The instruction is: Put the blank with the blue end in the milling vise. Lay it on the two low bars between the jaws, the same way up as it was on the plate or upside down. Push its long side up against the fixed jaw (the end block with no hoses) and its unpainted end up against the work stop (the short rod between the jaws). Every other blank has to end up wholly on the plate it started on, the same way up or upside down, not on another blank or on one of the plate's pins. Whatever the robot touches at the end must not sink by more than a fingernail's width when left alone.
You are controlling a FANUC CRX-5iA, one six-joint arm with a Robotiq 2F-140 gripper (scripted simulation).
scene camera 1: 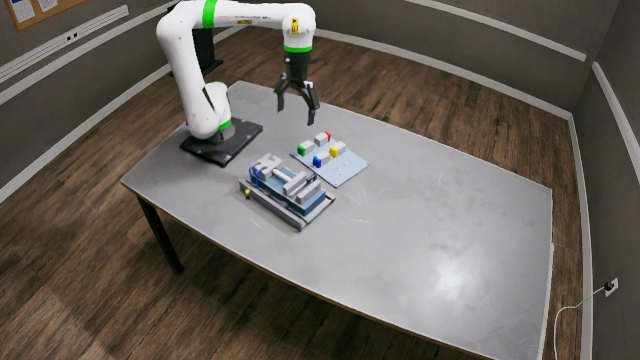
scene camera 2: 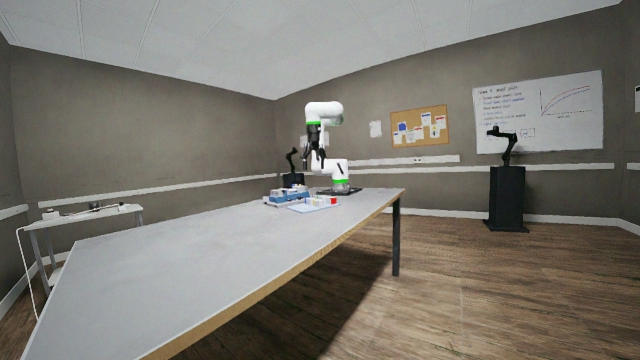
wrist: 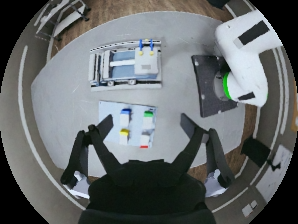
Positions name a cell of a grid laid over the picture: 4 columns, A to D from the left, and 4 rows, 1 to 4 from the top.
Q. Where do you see a light blue plate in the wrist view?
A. B3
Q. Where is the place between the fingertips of the gripper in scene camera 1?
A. B2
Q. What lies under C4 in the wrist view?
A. The gripper.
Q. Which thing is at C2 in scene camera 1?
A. A light blue plate.
